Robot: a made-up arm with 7 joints. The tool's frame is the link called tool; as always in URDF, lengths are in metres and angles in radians. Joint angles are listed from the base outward.
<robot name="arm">
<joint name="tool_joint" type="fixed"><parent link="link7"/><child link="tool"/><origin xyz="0 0 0" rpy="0 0 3.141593"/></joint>
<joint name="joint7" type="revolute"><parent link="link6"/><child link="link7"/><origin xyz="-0.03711 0.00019 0.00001" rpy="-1.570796 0 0"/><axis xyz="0 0 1"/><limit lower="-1.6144" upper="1.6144"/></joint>
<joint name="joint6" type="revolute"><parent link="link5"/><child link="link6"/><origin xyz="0.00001 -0.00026 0.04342" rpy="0 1.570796 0"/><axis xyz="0 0 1"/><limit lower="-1.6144" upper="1.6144"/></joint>
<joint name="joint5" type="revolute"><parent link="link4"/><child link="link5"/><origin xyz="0.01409 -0.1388 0.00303" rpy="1.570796 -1.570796 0"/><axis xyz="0 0 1"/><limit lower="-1.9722" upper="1.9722"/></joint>
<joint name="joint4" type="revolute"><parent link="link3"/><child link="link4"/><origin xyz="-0.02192 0 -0.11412" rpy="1.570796 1.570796 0"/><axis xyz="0 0 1"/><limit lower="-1.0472" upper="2.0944"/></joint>
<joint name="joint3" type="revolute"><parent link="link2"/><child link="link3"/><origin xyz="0.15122 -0.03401 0.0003" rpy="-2.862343 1.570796 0"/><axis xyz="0 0 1"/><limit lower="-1.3" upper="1.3"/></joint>
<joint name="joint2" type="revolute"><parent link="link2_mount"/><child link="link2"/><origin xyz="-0.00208 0.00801 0.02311" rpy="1.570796 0 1.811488"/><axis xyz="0 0 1"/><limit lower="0" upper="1.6"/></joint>
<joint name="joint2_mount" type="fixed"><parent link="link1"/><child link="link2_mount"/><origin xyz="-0.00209 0.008 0.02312" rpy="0 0 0"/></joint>
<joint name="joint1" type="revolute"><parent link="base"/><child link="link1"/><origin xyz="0 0 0" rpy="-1.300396 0.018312 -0.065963"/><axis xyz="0 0 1"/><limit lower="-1.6" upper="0.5"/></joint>
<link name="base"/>
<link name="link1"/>
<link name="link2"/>
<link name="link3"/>
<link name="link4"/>
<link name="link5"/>
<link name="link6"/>
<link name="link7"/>
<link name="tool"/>
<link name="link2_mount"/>
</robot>
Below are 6 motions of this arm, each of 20 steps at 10 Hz.
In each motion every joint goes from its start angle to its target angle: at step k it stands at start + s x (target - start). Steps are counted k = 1, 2, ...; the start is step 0. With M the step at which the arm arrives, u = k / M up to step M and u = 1 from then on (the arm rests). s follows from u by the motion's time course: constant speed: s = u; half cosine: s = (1 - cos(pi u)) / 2; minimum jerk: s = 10 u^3 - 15 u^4 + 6 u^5.
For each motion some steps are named. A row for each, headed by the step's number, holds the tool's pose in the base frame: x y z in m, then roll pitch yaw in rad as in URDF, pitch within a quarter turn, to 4 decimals.
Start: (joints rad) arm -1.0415 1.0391 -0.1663 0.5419 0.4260 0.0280 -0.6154
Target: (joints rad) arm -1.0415 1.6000 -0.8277 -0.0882 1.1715 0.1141 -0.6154
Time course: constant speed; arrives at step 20
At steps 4, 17, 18, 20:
4: 0.3757 0.2780 0.0194 1.7011 0.2875 0.1133
17: 0.3246 0.2488 0.0264 2.6761 0.1812 0.2942
18: 0.3192 0.2477 0.0244 2.7415 0.1733 0.2965
20: 0.3079 0.2458 0.0197 2.8679 0.1605 0.2968

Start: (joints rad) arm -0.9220 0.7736 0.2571 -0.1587 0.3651 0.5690 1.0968
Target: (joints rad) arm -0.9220 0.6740 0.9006 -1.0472 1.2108 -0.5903 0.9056
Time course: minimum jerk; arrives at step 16
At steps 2, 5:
2: 0.3247 0.2188 0.0398 -0.4008 -0.8359 1.9445
5: 0.2904 0.2130 0.0644 -0.9014 -0.8771 2.3295

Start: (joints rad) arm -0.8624 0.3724 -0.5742 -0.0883 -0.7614 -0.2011 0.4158
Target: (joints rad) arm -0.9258 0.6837 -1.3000 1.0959 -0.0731 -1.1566 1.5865
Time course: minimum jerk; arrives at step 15
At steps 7, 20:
7: 0.3527 0.0163 -0.2299 -0.0234 -0.4804 0.0967
20: 0.3299 0.1757 -0.2958 0.4007 -0.8118 0.1356

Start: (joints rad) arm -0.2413 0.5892 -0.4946 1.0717 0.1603 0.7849 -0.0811
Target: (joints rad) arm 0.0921 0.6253 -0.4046 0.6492 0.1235 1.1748 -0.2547
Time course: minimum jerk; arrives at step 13
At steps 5, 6, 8, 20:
5: 0.0644 0.2769 -0.4125 2.5791 0.7756 2.0199
6: 0.0519 0.2751 -0.4110 2.6257 0.7665 2.0924
8: 0.0269 0.2711 -0.4059 2.7139 0.7398 2.2361
20: 0.0017 0.2666 -0.3974 2.7933 0.7020 2.3762

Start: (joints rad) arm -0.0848 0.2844 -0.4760 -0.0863 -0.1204 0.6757 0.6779
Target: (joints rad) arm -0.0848 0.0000 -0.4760 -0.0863 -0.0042 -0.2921 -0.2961
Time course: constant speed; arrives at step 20
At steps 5, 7, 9, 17, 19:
5: 0.1610 0.0058 -0.3294 0.2909 0.5245 0.0014
7: 0.1627 -0.0033 -0.3251 0.1729 0.4532 -0.1356
9: 0.1641 -0.0121 -0.3203 0.0801 0.3649 -0.2577
17: 0.1669 -0.0437 -0.2980 -0.0549 -0.0750 -0.6434
19: 0.1669 -0.0507 -0.2919 -0.0342 -0.1894 -0.7319

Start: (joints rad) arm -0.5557 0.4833 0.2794 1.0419 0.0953 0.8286 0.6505
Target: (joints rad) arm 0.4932 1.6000 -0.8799 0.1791 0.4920 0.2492 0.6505
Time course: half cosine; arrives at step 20
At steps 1, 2, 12, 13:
1: 0.2367 0.2727 -0.3580 1.4571 0.4633 1.6826
2: 0.2319 0.2808 -0.3553 1.4580 0.4247 1.6609
12: 0.0779 0.3976 -0.2590 2.1988 0.1439 0.5917
13: 0.0560 0.3986 -0.2499 2.2718 0.2745 0.4927

